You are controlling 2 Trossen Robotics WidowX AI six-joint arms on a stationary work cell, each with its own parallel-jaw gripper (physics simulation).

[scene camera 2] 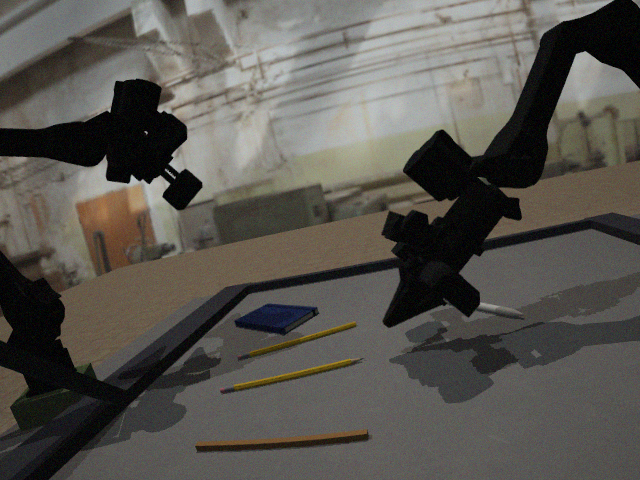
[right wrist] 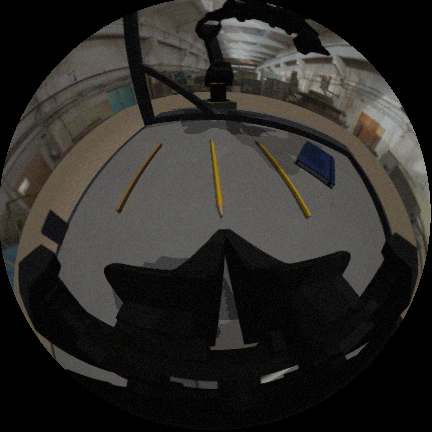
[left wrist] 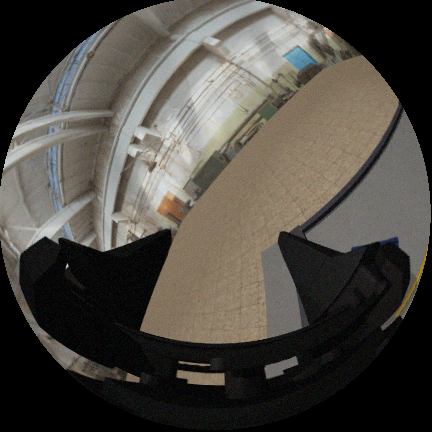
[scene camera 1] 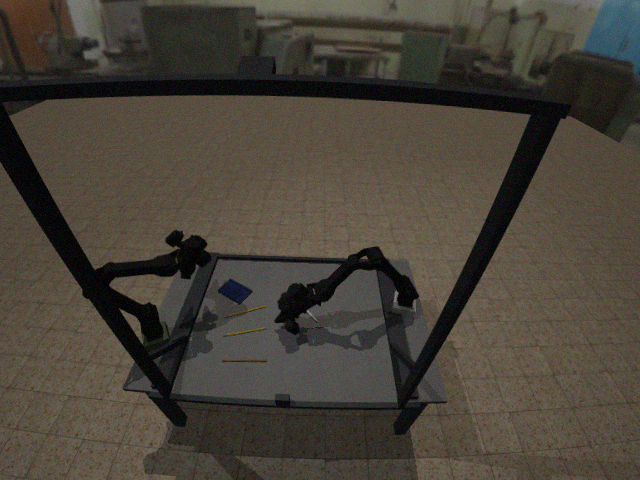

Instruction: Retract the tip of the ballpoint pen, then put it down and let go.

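Where they show: left gripper, fingertip midpoint: (scene camera 2: 167,170) (left wrist: 226,236); right gripper, fingertip midpoint: (scene camera 2: 385,325) (right wrist: 223,234) (scene camera 1: 274,322); left arm's base, link origin: (right wrist: 217,99) (scene camera 1: 154,333); right arm's base, link origin: (scene camera 1: 405,301).
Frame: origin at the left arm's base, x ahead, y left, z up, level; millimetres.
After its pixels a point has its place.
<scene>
A slim white ballpoint pen (scene camera 1: 312,315) @[x 637, y -203, z -29 mm] (scene camera 2: 498,310) @[x 631, y -206, z -33 mm] shows beside and partly behind my right gripper (scene camera 2: 387,324) @[x 469, y -178, z 2 mm] (right wrist: 225,232) @[x 469, y -178, z 2 mm]. Its tapered end points right in scene camera 2; the rest is mostly hidden by the gripper. The views are too coarse to tell whether its writing tip is out. The right gripper is shut and empty, its fingertips meeting above the grey table (scene camera 1: 341,379) @[x 592, y -511, z -40 mm] (scene camera 2: 439,449) @[x 413, y -357, z -40 mm]; the pen does not show in the right wrist view. My left gripper (left wrist: 226,236) @[x 259, y 178, z 282 mm] is open and empty, raised over the left edge of the table.
A blue notebook (scene camera 1: 235,291) @[x 380, y 87, z -28 mm] (scene camera 2: 275,317) @[x 378, y 78, z -28 mm] (right wrist: 318,163) @[x 397, y 69, z -28 mm] lies at the upper left of the table. Two yellow pencils (scene camera 1: 247,311) @[x 391, y -44, z -35 mm] (scene camera 2: 294,375) @[x 349, y -144, z -35 mm] and an orange-brown stick (scene camera 1: 244,360) @[x 296, y -264, z -35 mm] (scene camera 2: 281,442) @[x 300, y -267, z -34 mm] lie below it. Dark frame posts (scene camera 1: 483,232) @[x 728, y -681, z 747 mm] stand at the table's sides.
</scene>
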